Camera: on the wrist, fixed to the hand. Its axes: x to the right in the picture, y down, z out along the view.
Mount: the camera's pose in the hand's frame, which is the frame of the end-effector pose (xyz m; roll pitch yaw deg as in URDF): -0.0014 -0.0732 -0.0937 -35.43 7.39 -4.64
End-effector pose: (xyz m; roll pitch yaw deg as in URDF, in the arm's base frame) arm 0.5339 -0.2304 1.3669 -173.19 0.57 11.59
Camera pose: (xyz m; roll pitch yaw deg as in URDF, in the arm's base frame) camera 0.5211 -0.1702 1.4686 151.46 -7.32 15.31
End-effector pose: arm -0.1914 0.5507 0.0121 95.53 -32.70 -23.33
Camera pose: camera -0.1211 0.6296 -0.0424 55.87 -28.50 -14.44
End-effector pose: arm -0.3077 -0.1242 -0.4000 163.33 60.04 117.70
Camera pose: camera -0.4210 -0.1172 -0.3644 137.51 53.74 128.79
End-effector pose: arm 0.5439 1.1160 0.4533 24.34 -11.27 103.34
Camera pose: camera 0.5663 1.1431 0.3397 -10.65 -2.63 102.19
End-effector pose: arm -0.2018 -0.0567 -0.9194 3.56 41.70 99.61
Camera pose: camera -0.1244 -0.1108 -0.9917 -36.10 49.21 93.28
